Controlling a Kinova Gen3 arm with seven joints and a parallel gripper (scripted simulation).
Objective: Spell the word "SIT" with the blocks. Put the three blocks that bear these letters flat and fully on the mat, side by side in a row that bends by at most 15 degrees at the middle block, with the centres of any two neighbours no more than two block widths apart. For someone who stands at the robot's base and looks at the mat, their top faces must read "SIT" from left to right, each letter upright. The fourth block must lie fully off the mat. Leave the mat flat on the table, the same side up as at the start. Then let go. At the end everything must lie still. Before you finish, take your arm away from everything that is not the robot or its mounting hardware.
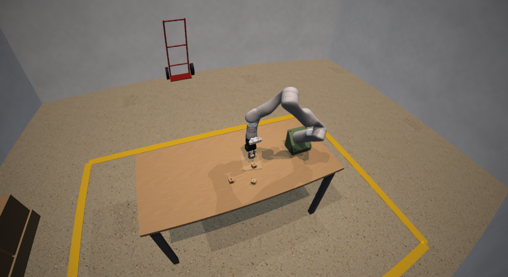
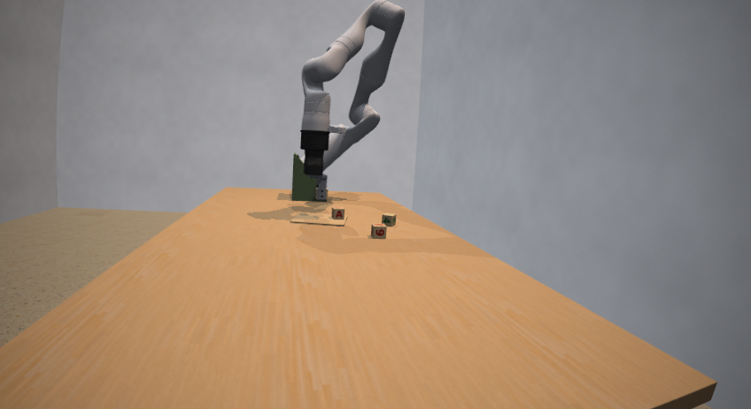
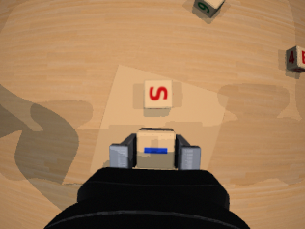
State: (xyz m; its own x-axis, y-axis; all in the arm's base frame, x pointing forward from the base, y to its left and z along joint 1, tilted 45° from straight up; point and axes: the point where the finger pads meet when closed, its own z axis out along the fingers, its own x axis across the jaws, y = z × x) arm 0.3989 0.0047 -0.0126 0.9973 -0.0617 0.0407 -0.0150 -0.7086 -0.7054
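My hand is 7 cm above the tan mat. The rest, counted from my hand: green-marked block (7 cm ahead, 17 cm to the left, 6 cm below); blue-marked block (right at my hand); E block (20 cm ahead, 11 cm to the left, 6 cm below).
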